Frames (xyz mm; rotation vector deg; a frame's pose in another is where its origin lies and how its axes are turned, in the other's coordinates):
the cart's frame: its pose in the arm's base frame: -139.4 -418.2 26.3 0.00 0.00 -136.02
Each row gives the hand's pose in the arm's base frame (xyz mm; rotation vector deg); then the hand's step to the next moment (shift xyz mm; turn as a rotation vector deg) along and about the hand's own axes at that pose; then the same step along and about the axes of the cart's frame.
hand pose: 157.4 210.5 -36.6 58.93 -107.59 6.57
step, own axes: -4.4 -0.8 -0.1 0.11 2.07 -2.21
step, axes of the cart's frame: -2.6 -0.6 -3.6 -1.66 -1.60 1.96
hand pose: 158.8 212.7 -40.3 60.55 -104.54 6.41
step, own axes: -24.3 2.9 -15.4 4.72 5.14 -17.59
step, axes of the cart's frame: -25.5 -9.1 -10.1 -12.11 -0.90 14.51
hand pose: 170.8 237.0 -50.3 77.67 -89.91 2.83
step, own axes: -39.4 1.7 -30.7 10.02 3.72 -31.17
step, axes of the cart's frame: -41.6 -25.3 -11.3 -22.37 3.66 23.91
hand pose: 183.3 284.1 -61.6 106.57 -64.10 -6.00
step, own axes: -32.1 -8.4 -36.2 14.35 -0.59 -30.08
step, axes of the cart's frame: -37.2 -32.0 2.6 -23.57 9.32 21.65
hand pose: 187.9 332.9 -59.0 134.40 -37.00 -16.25
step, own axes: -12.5 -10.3 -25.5 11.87 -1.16 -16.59
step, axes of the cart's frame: -20.8 -18.0 12.5 -14.60 8.79 11.27
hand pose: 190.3 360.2 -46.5 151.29 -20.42 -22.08
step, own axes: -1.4 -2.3 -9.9 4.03 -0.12 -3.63
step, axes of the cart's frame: -6.0 -2.9 7.8 -3.74 3.23 2.23
